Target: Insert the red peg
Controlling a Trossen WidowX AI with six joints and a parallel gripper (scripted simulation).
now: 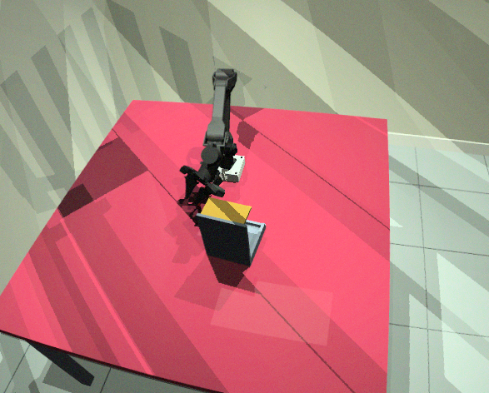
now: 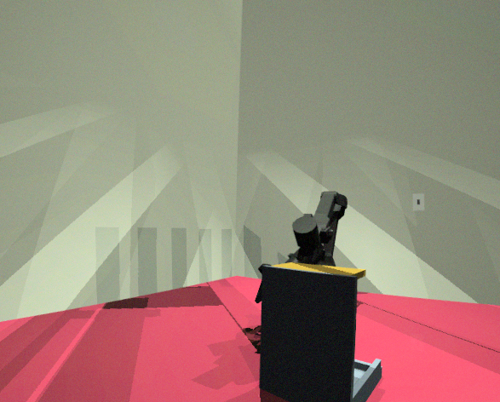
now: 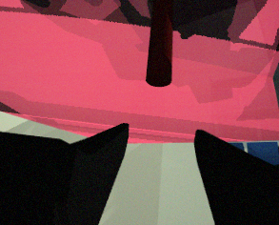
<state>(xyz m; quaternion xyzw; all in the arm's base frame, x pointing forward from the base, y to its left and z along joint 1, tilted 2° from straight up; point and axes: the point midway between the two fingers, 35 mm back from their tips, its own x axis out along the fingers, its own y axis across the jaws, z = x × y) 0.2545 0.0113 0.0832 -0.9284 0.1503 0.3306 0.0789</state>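
Now: the red peg 3 cm behind my gripper tip, 1 cm to the left of it and 6 cm below it. Round my gripper tip: yellow roof (7 cm ahead, 19 cm to the left, 11 cm above); then back wall (11 cm ahead, 19 cm to the left, 1 cm above).
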